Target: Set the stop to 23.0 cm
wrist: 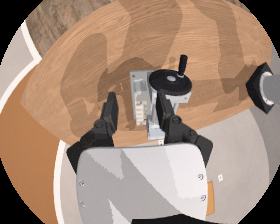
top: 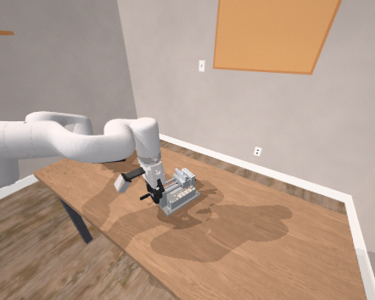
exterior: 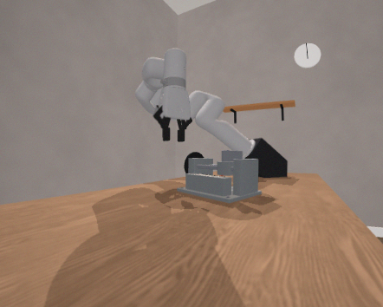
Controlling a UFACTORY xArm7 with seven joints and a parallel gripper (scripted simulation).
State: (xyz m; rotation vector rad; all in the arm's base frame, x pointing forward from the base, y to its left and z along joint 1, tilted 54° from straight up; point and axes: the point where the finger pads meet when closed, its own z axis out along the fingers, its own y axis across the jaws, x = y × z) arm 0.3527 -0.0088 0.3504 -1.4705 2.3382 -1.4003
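The handwheel lies 11 cm below my hand, 7 cm behind it and 6 cm to the left of it. Also, from my hand: sliding stop block (18 cm to the left, 8 cm below, 6 cm ahead).
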